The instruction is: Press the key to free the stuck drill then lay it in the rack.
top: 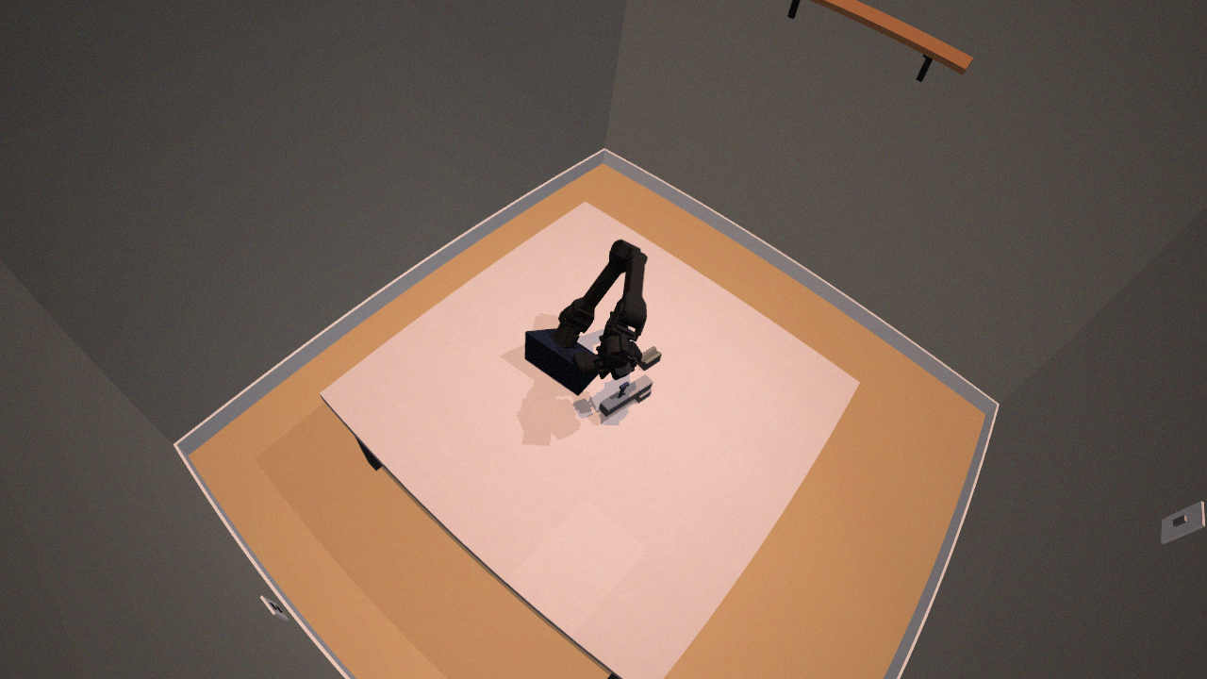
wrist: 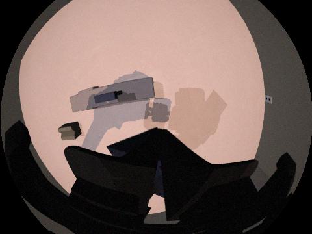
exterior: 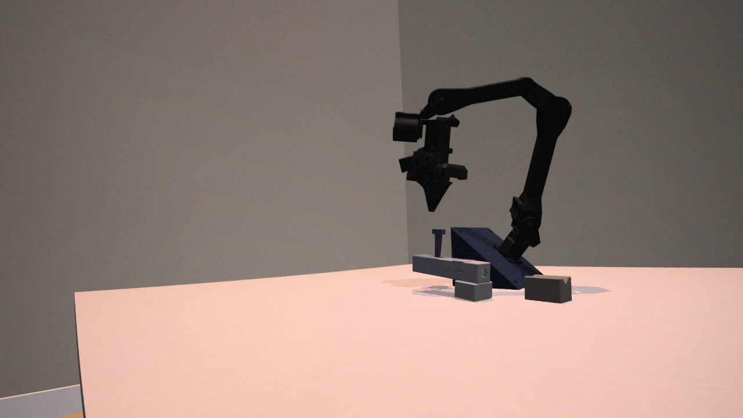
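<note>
Right now my gripper tip is 4 cm short of the dark blue t-shaped key, 5 cm to the right of it and 7 cm above it. The rest, counted from my gripper tip: long grey block: 5 cm ahead, 8 cm to the left, 13 cm below.
</note>
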